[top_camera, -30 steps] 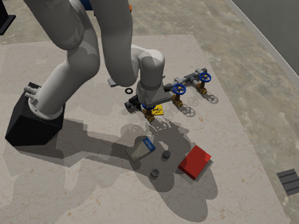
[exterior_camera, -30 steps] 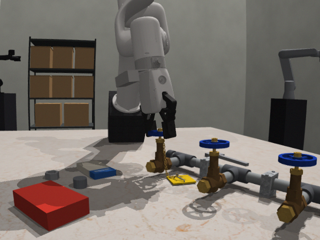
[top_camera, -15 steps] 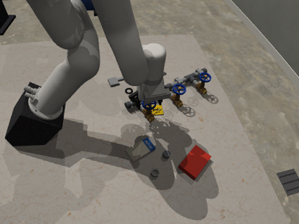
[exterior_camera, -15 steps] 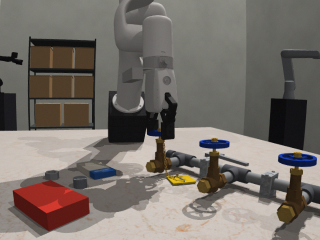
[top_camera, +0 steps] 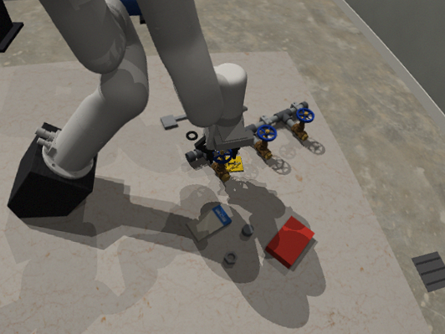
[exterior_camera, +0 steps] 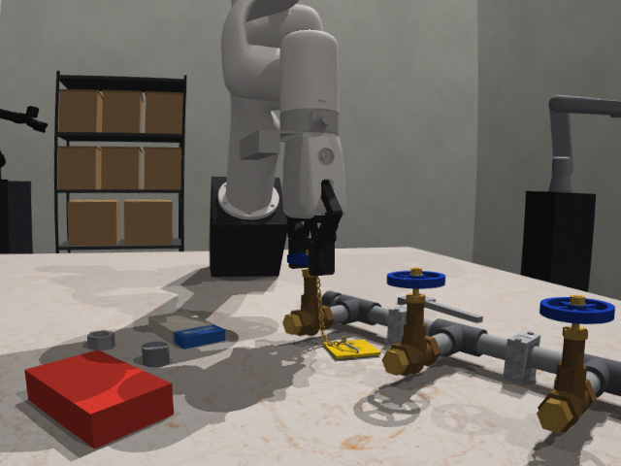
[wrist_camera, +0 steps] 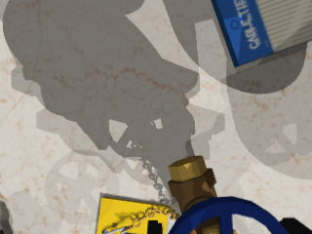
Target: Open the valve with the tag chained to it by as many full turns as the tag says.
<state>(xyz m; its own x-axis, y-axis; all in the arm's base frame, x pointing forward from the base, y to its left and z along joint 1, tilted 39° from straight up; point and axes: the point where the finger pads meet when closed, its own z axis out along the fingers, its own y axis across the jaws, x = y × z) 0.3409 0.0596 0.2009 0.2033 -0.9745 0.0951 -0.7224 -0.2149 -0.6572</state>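
The yellow tag is 10 cm below my hand, 6 cm ahead of it and 5 cm to the left of it. The rest, counted from my hand: grey paddle (23 cm to the left, 13 cm behind, 10 cm below); then blue-labelled grey pack (16 cm to the right, 10 cm below, 3 cm behind); then grey nut (26 cm to the right, 10 cm below, 2 cm ahead).
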